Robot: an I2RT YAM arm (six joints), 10 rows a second.
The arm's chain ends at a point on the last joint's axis. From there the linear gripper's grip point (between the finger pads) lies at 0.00 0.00 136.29 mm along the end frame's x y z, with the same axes.
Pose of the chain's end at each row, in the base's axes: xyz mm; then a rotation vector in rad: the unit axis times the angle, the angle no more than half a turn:
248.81, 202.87, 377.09, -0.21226, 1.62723, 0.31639
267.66, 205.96, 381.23, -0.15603, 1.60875, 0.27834
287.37, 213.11, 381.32, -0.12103, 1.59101, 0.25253
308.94, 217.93, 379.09, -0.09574, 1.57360, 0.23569
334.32, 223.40, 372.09, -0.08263, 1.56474, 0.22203
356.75, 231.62, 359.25, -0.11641, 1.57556, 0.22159
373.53, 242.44, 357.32, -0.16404, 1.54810, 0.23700
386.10, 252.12, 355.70, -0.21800, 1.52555, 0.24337
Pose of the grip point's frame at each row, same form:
377.24, 247.73, 368.80, -0.21226, 1.62723, 0.31639
398.67, 243.15, 375.99, -0.15603, 1.60875, 0.27834
419.80, 245.23, 378.71, -0.12103, 1.59101, 0.25253
442.21, 246.47, 378.97, -0.09574, 1.57360, 0.23569
468.05, 249.64, 373.20, -0.08263, 1.56474, 0.22203
489.90, 260.72, 358.60, -0.11641, 1.57556, 0.22159
505.37, 276.88, 359.89, -0.16404, 1.54810, 0.23700
516.42, 291.73, 360.43, -0.21800, 1.52555, 0.24337

